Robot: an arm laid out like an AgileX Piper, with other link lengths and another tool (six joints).
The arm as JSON. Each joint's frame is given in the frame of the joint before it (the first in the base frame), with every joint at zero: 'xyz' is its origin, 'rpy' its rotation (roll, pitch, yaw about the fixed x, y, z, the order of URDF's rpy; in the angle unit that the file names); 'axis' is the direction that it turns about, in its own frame. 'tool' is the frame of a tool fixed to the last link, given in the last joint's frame.
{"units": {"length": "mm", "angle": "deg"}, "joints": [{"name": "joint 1", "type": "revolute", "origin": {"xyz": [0.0, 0.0, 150.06], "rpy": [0.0, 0.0, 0.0]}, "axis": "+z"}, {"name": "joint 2", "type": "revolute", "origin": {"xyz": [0.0, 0.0, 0.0], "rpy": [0.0, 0.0, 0.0]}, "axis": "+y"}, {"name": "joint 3", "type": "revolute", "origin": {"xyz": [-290.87, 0.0, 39.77], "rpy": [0.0, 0.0, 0.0]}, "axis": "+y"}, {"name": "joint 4", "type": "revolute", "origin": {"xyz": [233.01, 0.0, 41.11], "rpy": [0.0, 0.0, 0.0]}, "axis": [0.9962, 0.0, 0.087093]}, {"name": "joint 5", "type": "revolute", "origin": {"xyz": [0.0, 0.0, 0.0], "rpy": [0.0, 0.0, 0.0]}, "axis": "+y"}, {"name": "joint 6", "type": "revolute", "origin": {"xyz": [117.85, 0.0, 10.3], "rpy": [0.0, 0.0, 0.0]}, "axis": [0.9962, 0.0, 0.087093]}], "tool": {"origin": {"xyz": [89.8, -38.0, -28.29], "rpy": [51.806, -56.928, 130.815]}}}
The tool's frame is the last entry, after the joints.
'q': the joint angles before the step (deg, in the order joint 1, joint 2, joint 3, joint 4, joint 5, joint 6). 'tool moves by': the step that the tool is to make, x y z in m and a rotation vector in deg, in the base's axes. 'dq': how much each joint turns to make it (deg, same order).
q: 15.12, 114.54, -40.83, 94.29, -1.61, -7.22
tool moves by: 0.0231, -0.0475, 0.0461, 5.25, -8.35, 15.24
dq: -16.81, -7.23, -1.43, -14.91, 17.56, -12.23
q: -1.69, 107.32, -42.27, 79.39, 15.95, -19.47
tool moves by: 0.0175, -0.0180, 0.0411, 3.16, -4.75, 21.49
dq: -8.22, -0.48, -11.56, -21.12, 21.54, -1.16
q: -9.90, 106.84, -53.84, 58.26, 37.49, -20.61
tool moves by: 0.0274, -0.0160, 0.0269, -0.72, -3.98, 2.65
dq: -2.15, 0.06, -8.07, -4.87, 5.11, 2.05
